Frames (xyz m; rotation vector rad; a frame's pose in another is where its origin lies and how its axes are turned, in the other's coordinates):
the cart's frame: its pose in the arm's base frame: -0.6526 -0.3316 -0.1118 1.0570 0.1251 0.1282
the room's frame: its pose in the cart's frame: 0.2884 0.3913 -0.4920 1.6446 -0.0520 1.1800
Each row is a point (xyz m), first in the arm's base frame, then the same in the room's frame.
Working: the arm's base frame: its pose in the room's frame: 0.3862 0.1079 0.4066 -2.6618 0.5802 -1.2123

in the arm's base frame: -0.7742 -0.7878 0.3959
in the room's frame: 0.4433 1.1376 -0.1530
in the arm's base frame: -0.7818 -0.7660 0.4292
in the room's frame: 0.4577 1.1204 -0.1867
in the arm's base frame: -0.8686 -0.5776 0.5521
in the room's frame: 0.4455 0.9822 -0.3840
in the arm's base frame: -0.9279 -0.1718 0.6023
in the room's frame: 0.3341 0.6356 -0.5794
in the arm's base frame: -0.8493 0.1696 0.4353
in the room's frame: 0.1596 0.2946 -0.5172
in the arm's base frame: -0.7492 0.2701 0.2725
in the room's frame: 0.0686 0.1644 -0.3709
